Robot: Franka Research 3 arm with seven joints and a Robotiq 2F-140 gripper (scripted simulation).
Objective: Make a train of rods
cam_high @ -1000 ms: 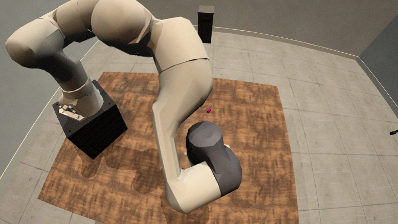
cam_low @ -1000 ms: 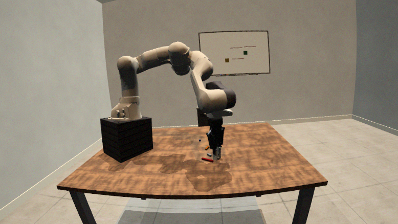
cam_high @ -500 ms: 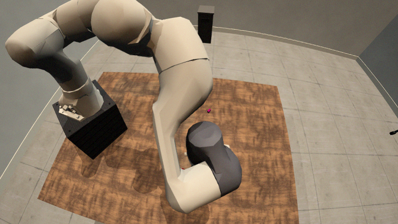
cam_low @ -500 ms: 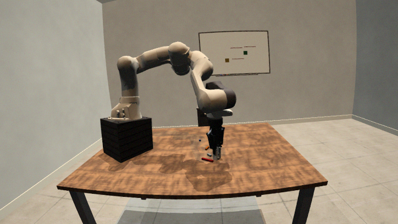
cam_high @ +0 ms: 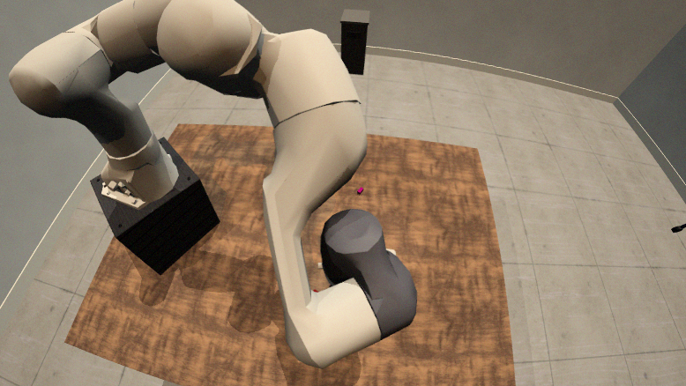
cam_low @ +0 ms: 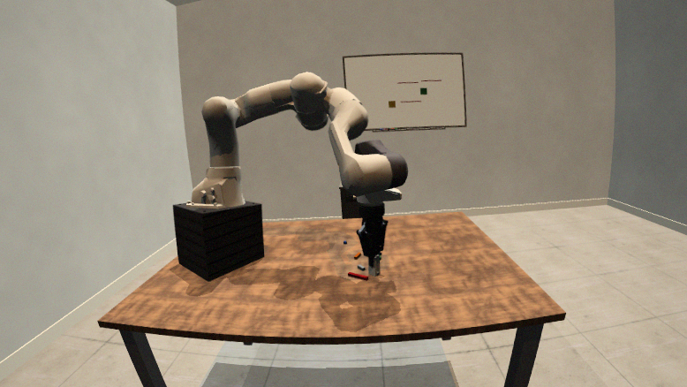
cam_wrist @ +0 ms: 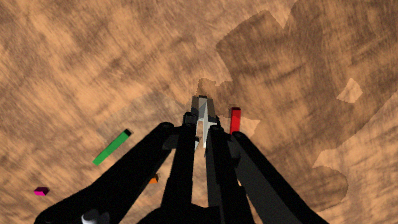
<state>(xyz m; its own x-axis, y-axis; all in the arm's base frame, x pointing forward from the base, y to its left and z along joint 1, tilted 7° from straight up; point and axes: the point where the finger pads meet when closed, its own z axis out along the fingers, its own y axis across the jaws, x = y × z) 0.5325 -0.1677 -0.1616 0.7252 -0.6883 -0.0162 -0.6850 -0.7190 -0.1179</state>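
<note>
Now: the blue rod 9 cm behind my hand, 28 cm to the left of it and 3 cm below it. The rest, counted from my hand: green rod: 2 cm ahead, 14 cm to the left, 3 cm below; red rod: 5 cm behind, 2 cm to the right, 3 cm below; orange rod: 5 cm behind, 14 cm to the left, 3 cm below.
</note>
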